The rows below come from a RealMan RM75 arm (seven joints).
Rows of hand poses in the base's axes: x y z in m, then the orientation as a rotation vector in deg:
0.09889 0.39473 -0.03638 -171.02 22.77 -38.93
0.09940 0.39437 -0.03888 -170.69 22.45 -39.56
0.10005 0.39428 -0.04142 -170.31 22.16 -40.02
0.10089 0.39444 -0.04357 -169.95 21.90 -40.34
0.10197 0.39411 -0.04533 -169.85 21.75 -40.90
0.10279 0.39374 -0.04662 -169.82 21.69 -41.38
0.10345 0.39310 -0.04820 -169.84 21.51 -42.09
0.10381 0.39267 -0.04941 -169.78 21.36 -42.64
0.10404 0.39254 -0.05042 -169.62 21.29 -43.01
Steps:
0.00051 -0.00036 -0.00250 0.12 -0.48 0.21
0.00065 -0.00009 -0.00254 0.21 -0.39 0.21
0.00084 0.00016 -0.00215 0.23 -0.30 0.20
0.00108 -0.00033 -0.00176 -0.08 -0.37 0.07
0.00082 -0.00037 -0.00129 -0.12 -0.30 0.01
0.00066 -0.00064 -0.00158 -0.24 -0.43 0.06
0.00036 -0.00043 -0.00121 -0.12 -0.35 0.06
0.00023 -0.00013 -0.00101 0.03 -0.27 0.04

